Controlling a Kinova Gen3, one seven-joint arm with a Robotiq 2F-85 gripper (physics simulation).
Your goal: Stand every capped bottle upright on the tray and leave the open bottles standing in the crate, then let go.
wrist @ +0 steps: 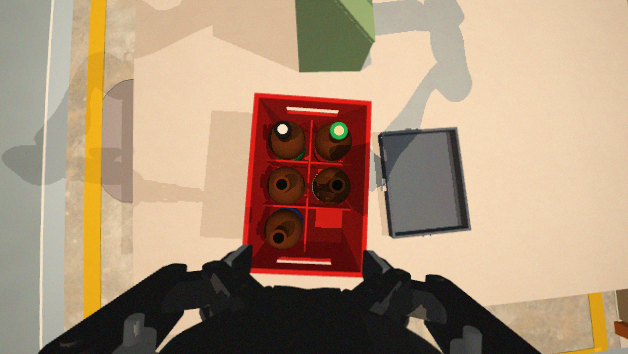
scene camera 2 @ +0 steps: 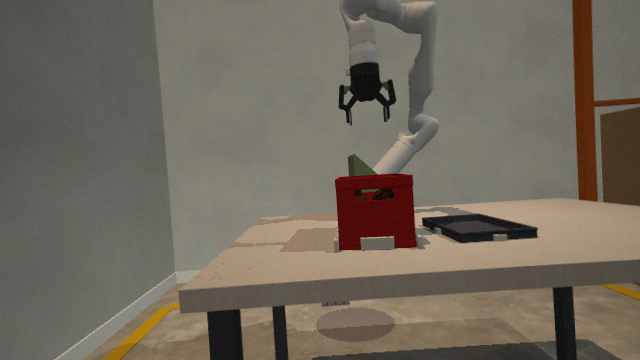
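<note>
The red crate stands on the table, divided into compartments. In the wrist view it holds brown bottles: a capped one with a black-and-white top at the upper left, a capped one with a green-rimmed top at the upper right, and open bottles at the middle left, middle right and lower left. The lower right compartment holds no bottle. The dark tray lies right of the crate, with no bottle on it. My gripper is open and empty, high above the crate.
A green angled block stands behind the crate, near the arm's base. The crate's walls rise well above the tray's low rim. Small pale brackets sit at the crate's foot. An orange post stands at the right beyond the table.
</note>
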